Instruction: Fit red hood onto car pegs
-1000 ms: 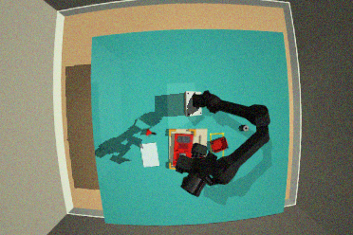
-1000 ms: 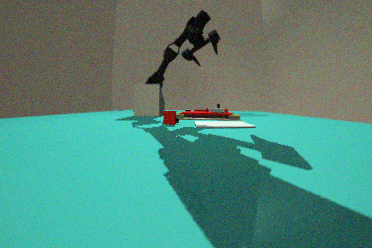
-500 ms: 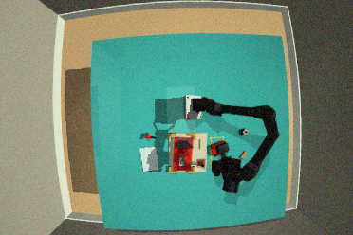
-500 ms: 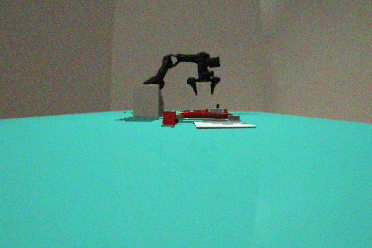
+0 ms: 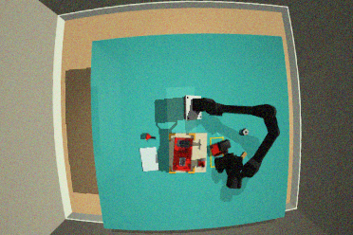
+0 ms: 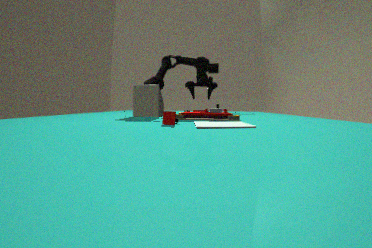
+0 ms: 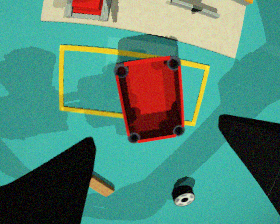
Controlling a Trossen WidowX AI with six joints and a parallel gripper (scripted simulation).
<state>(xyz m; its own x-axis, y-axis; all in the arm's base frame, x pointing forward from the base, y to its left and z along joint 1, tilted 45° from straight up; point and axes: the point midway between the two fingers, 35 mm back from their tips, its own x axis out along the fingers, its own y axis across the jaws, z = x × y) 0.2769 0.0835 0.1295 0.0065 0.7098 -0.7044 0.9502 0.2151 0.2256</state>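
My gripper tip is now 8 cm above the hood. Round my gripper tip: grey cylinder 10 cm behind, 17 cm to the left, 8 cm below; tan block 5 cm ahead, 16 cm to the left, 9 cm below; white flat plate 5 cm ahead, 43 cm to the right, 9 cm below.
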